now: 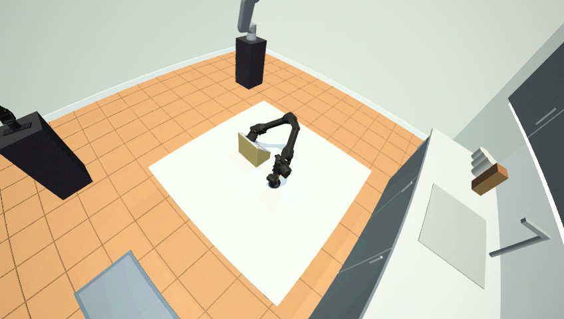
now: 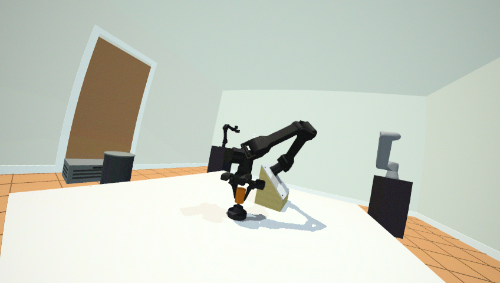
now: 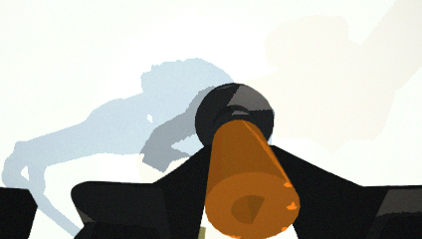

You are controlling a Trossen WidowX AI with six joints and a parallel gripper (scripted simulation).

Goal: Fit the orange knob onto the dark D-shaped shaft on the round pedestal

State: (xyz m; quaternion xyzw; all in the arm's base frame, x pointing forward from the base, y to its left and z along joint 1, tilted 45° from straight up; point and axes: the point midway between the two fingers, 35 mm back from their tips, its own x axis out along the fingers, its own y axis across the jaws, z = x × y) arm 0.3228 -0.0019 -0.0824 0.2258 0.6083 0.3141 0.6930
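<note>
The orange knob is 2 cm above my gripper tip. Also, from my gripper tip: dark round pedestal 4 cm below.
</note>
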